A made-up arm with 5 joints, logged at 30 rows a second.
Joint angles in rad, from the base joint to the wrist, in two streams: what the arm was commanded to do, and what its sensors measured. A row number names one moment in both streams.
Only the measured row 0 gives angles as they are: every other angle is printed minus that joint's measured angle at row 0.
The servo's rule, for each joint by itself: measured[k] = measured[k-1] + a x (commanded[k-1-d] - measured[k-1]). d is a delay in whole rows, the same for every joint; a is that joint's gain. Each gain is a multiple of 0.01, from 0.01 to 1. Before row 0 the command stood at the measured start. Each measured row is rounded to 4 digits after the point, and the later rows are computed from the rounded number. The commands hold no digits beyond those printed.
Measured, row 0:
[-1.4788, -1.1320, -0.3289, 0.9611, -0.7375]
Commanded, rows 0 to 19:
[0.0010, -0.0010, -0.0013, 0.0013, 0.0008]
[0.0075, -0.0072, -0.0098, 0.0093, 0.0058]
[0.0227, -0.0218, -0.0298, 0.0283, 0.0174]
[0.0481, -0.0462, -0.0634, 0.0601, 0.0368]
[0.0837, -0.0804, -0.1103, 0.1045, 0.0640]
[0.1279, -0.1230, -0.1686, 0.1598, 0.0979]
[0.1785, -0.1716, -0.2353, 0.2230, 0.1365]
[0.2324, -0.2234, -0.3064, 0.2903, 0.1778]
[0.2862, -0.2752, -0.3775, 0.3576, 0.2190]
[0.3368, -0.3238, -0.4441, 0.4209, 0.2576]
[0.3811, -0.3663, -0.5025, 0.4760, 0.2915]
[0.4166, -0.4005, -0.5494, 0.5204, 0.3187]
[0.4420, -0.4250, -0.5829, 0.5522, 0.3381]
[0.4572, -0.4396, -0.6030, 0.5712, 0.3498]
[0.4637, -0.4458, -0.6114, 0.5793, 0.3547]
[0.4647, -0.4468, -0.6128, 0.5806, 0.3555]
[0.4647, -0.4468, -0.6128, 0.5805, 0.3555]
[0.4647, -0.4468, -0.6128, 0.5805, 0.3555]
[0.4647, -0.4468, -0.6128, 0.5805, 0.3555]
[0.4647, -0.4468, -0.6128, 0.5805, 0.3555]
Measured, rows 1 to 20:
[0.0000, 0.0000, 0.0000, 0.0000, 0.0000]
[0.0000, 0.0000, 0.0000, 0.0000, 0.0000]
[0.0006, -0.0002, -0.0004, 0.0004, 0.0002]
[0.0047, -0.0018, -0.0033, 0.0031, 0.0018]
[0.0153, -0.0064, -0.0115, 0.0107, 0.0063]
[0.0347, -0.0156, -0.0276, 0.0255, 0.0151]
[0.0636, -0.0305, -0.0532, 0.0492, 0.0293]
[0.1015, -0.0518, -0.0890, 0.0824, 0.0492]
[0.1469, -0.0794, -0.1344, 0.1246, 0.0745]
[0.1973, -0.1125, -0.1877, 0.1743, 0.1045]
[0.2498, -0.1499, -0.2465, 0.2293, 0.1377]
[0.3011, -0.1899, -0.3078, 0.2868, 0.1725]
[0.3483, -0.2305, -0.3682, 0.3436, 0.2070]
[0.3886, -0.2696, -0.4244, 0.3966, 0.2394]
[0.4201, -0.3053, -0.4735, 0.4433, 0.2680]
[0.4420, -0.3362, -0.5136, 0.4817, 0.2917]
[0.4548, -0.3614, -0.5439, 0.5110, 0.3100]
[0.4606, -0.3810, -0.5653, 0.5319, 0.3232]
[0.4630, -0.3961, -0.5800, 0.5465, 0.3326]
[0.4640, -0.4078, -0.5902, 0.5567, 0.3392]
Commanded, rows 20 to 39:
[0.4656, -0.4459, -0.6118, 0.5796, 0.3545]
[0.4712, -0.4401, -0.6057, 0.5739, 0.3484]
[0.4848, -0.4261, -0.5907, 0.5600, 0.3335]
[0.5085, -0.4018, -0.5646, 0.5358, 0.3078]
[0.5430, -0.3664, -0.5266, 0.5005, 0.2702]
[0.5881, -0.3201, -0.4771, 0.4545, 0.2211]
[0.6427, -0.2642, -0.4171, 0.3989, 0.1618]
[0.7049, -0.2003, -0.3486, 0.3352, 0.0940]
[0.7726, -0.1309, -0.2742, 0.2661, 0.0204]
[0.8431, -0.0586, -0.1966, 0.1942, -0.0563]
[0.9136, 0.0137, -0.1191, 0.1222, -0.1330]
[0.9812, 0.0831, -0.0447, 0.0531, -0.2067]
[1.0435, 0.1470, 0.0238, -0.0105, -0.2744]
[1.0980, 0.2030, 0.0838, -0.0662, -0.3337]
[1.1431, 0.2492, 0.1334, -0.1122, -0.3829]
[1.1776, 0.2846, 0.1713, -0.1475, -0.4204]
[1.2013, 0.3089, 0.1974, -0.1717, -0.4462]
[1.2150, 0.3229, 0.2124, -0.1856, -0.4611]
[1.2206, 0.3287, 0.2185, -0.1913, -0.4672]
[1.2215, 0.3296, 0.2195, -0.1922, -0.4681]
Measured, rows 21 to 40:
[0.4644, -0.4168, -0.5972, 0.5638, 0.3439]
[0.4646, -0.4237, -0.6020, 0.5688, 0.3473]
[0.4652, -0.4288, -0.6050, 0.5720, 0.3494]
[0.4687, -0.4314, -0.6052, 0.5726, 0.3491]
[0.4782, -0.4302, -0.6007, 0.5688, 0.3446]
[0.4961, -0.4237, -0.5895, 0.5589, 0.3339]
[0.5238, -0.4105, -0.5700, 0.5414, 0.3154]
[0.5617, -0.3897, -0.5412, 0.5153, 0.2881]
[0.6095, -0.3608, -0.5027, 0.4804, 0.2515]
[0.6658, -0.3239, -0.4549, 0.4368, 0.2058]
[0.7288, -0.2795, -0.3989, 0.3856, 0.1520]
[0.7962, -0.2287, -0.3362, 0.3282, 0.0916]
[0.8655, -0.1729, -0.2689, 0.2664, 0.0265]
[0.9338, -0.1140, -0.1994, 0.2024, -0.0411]
[0.9985, -0.0540, -0.1302, 0.1385, -0.1088]
[1.0572, 0.0051, -0.0639, 0.0771, -0.1740]
[1.1079, 0.0612, -0.0027, 0.0203, -0.2346]
[1.1490, 0.1126, 0.0512, -0.0300, -0.2885]
[1.1799, 0.1577, 0.0965, -0.0725, -0.3342]
[1.2006, 0.1957, 0.1324, -0.1064, -0.3710]

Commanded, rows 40 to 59:
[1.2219, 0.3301, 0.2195, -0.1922, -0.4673]
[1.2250, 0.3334, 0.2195, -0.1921, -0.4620]
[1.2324, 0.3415, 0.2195, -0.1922, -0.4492]
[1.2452, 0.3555, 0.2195, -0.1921, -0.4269]
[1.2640, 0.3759, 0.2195, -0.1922, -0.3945]
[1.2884, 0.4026, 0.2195, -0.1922, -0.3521]
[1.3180, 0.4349, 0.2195, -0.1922, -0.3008]
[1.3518, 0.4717, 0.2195, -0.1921, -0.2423]
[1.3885, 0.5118, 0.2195, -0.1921, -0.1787]
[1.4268, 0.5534, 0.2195, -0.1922, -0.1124]
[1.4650, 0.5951, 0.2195, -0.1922, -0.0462]
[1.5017, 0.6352, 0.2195, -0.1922, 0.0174]
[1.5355, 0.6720, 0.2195, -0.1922, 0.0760]
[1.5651, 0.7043, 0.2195, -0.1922, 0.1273]
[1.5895, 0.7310, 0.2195, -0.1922, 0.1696]
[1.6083, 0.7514, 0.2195, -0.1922, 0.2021]
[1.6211, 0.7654, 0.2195, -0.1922, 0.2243]
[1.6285, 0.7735, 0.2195, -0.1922, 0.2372]
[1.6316, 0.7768, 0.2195, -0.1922, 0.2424]
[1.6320, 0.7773, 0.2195, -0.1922, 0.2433]
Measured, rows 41 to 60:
[1.2124, 0.2263, 0.1591, -0.1319, -0.3989]
[1.2178, 0.2501, 0.1778, -0.1500, -0.4190]
[1.2202, 0.2685, 0.1907, -0.1627, -0.4330]
[1.2230, 0.2834, 0.1996, -0.1715, -0.4414]
[1.2285, 0.2968, 0.2058, -0.1777, -0.4437]
[1.2384, 0.3103, 0.2100, -0.1820, -0.4388]
[1.2535, 0.3254, 0.2129, -0.1851, -0.4260]
[1.2741, 0.3432, 0.2149, -0.1872, -0.4046]
[1.3000, 0.3643, 0.2163, -0.1887, -0.3745]
[1.3306, 0.3890, 0.2173, -0.1897, -0.3362]
[1.3648, 0.4172, 0.2180, -0.1904, -0.2905]
[1.4014, 0.4485, 0.2185, -0.1909, -0.2389]
[1.4389, 0.4822, 0.2188, -0.1913, -0.1830]
[1.4760, 0.5174, 0.2190, -0.1916, -0.1249]
[1.5111, 0.5530, 0.2192, -0.1918, -0.0666]
[1.5430, 0.5878, 0.2193, -0.1919, -0.0104]
[1.5704, 0.6207, 0.2194, -0.1920, 0.0418]
[1.5928, 0.6508, 0.2194, -0.1921, 0.0883]
[1.6095, 0.6772, 0.2194, -0.1921, 0.1277]
[1.6207, 0.6993, 0.2194, -0.1921, 0.1595]

